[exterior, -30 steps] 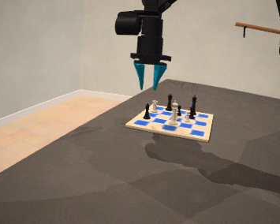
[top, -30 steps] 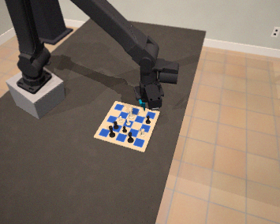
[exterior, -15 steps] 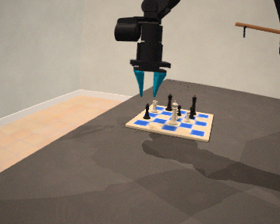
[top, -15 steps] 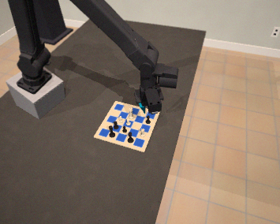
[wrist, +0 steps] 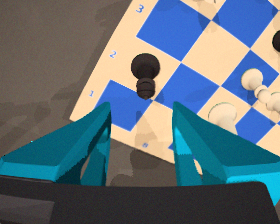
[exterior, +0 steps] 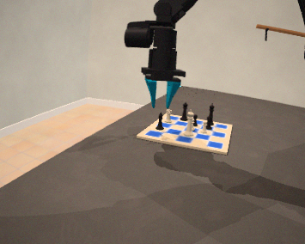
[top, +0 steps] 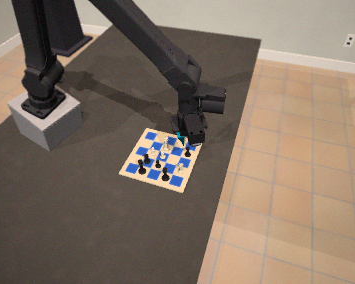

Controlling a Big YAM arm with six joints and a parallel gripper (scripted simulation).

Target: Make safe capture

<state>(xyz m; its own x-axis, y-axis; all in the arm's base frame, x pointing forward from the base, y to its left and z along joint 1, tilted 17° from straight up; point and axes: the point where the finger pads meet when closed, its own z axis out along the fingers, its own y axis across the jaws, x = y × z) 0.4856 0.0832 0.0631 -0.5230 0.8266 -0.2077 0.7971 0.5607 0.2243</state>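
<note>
Now: the tall white piece 8 cm behind my hand and 3 cm below it. From my hand the other things lie so: blue-and-cream chessboard 8 cm behind, 4 cm to the right, 7 cm below; tall black piece 11 cm behind, 12 cm to the right, 3 cm below.
</note>
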